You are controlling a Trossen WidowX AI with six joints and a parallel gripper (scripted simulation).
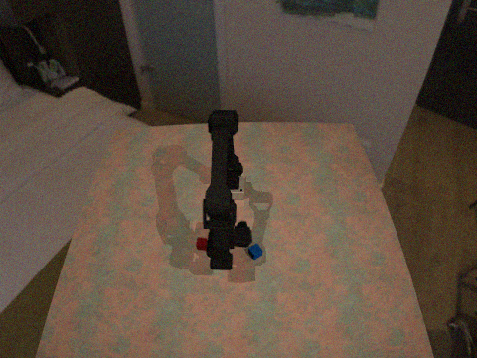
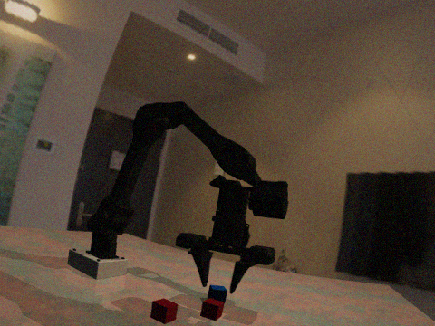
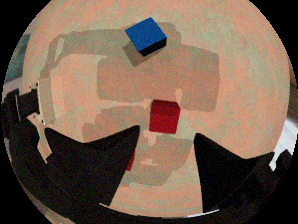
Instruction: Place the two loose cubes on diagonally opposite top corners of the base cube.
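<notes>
The blue cube lies 10 cm to the left of my gripper tip, 4 cm below it and 4 cm behind it.
</notes>
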